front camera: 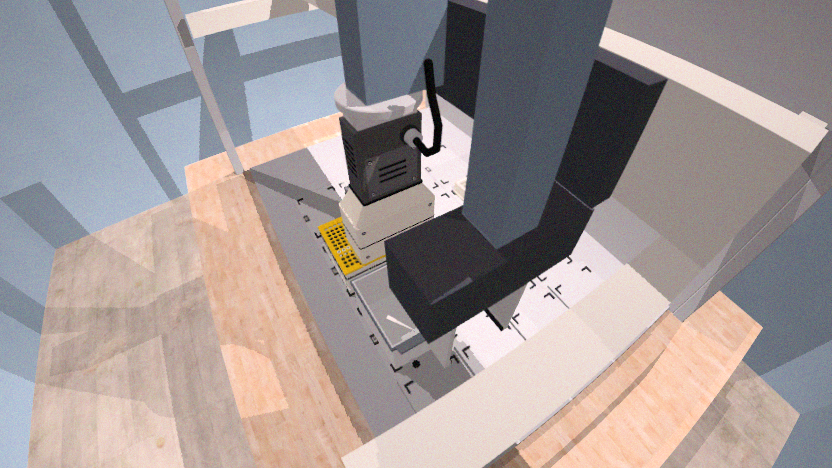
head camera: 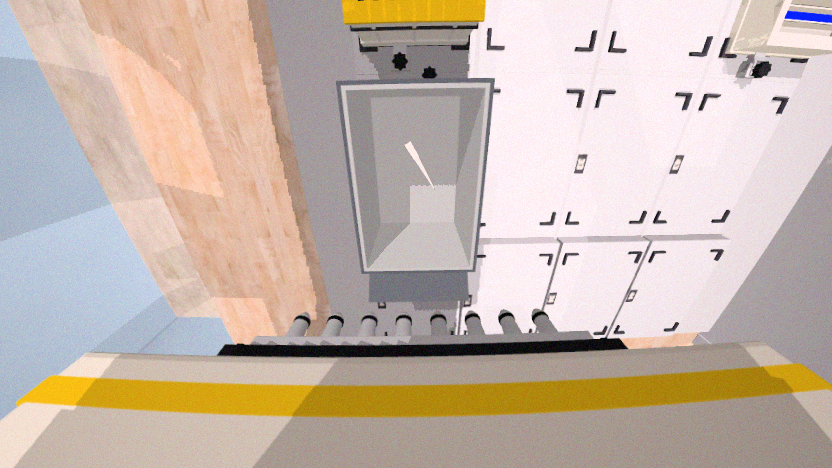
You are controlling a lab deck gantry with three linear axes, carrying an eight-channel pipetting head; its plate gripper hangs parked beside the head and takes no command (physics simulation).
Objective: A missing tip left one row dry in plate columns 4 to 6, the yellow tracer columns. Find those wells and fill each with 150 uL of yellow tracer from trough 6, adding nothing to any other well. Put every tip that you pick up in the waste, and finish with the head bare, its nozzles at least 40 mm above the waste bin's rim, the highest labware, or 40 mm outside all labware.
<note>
In view: a grey wall [head camera: 777, 303].
</note>
